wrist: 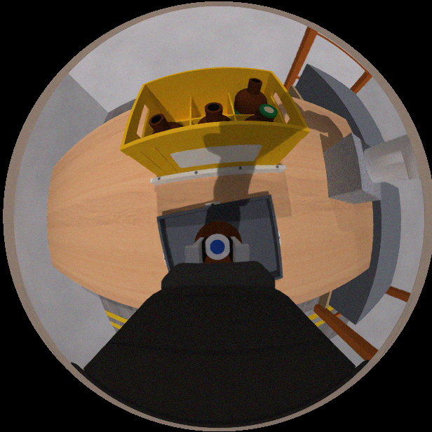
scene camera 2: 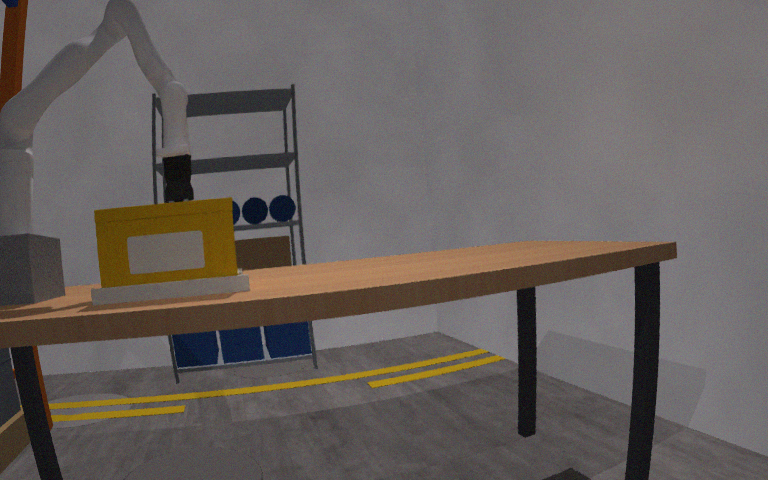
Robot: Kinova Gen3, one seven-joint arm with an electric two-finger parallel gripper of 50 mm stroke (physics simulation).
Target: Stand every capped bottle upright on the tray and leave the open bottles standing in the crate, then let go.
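Seen in the pictures: arm's base, link origin: (scene camera 2: 14,238).
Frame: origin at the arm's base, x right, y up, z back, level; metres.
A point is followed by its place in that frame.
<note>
My gripper (wrist: 217,245) is shut on a brown bottle with a white cap that has a blue centre (wrist: 217,246). The bottle is upright over the dark grey tray (wrist: 260,200); whether its base touches the tray is hidden. In scene camera 2 the fingers are hidden behind the yellow crate (scene camera 2: 107,249) {x 0.227, y -0.046, z -0.265 m} (wrist: 200,134). In the wrist view the crate holds three open brown bottles: one at the left (wrist: 158,122), one in the middle (wrist: 214,111) and one at the back right (wrist: 251,97). A bottle with a green cap (wrist: 268,111) stands at the crate's front right.
The crate rests on a pale base strip (scene camera 2: 169,291) {x 0.249, y -0.133, z -0.380 m} (wrist: 220,173) on the wooden table (scene camera 2: 396,271) {x 0.241, y -0.146, z -0.849 m} (wrist: 100,200), beside the tray. The grey block of the arm's base (scene camera 2: 33,268) {x 0.076, y -0.071, z -0.065 m} (wrist: 345,170) is at the table's end. A shelf rack (scene camera 2: 300,226) stands behind the table.
</note>
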